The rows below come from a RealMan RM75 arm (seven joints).
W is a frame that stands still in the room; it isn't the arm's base.
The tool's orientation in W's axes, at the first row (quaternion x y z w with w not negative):
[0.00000 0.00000 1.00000 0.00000]
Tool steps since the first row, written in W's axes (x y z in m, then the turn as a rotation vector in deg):
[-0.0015 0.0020 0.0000 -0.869 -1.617 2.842]
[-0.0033 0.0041 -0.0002 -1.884 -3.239 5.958]
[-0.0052 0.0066 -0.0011 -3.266 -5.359 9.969]
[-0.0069 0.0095 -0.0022 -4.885 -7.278 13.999]
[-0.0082 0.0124 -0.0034 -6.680 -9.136 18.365]
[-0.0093 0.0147 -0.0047 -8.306 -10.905 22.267]
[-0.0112 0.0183 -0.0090 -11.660 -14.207 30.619]
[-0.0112 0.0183 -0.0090 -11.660 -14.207 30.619]
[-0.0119 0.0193 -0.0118 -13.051 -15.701 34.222]
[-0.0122 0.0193 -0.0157 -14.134 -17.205 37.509]
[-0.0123 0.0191 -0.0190 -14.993 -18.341 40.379]
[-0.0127 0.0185 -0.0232 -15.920 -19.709 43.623]
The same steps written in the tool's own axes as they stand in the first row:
[0.0015 -0.0020 0.0000 0.869 1.617 2.842]
[0.0033 -0.0041 -0.0002 1.884 3.239 5.958]
[0.0052 -0.0066 -0.0011 3.266 5.359 9.969]
[0.0069 -0.0095 -0.0022 4.885 7.278 13.999]
[0.0082 -0.0124 -0.0034 6.680 9.136 18.365]
[0.0093 -0.0147 -0.0047 8.306 10.905 22.267]
[0.0112 -0.0183 -0.0090 11.660 14.207 30.619]
[0.0112 -0.0183 -0.0090 11.660 14.207 30.619]
[0.0119 -0.0193 -0.0118 13.051 15.701 34.222]
[0.0122 -0.0193 -0.0157 14.134 17.205 37.509]
[0.0123 -0.0191 -0.0190 14.993 18.341 40.379]
[0.0127 -0.0185 -0.0232 15.920 19.709 43.623]

